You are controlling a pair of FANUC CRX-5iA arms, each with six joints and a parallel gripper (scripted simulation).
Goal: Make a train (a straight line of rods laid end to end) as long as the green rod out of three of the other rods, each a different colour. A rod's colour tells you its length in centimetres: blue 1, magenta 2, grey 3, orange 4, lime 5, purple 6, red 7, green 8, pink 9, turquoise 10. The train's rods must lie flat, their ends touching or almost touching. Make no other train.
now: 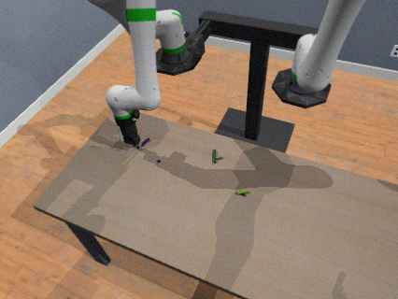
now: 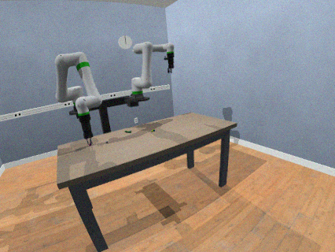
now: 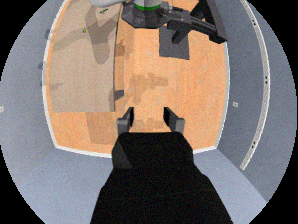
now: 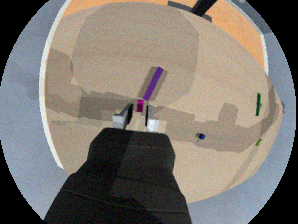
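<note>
Right now the magenta rod is 1 cm behind my right hand and 3 cm below it. From my right hand the other things lie so: green rod: 10 cm behind, 39 cm to the left, 3 cm below; then purple rod: 5 cm behind, 1 cm to the left, 3 cm below; then grey rod: 10 cm behind, 42 cm to the left, 3 cm below.
</note>
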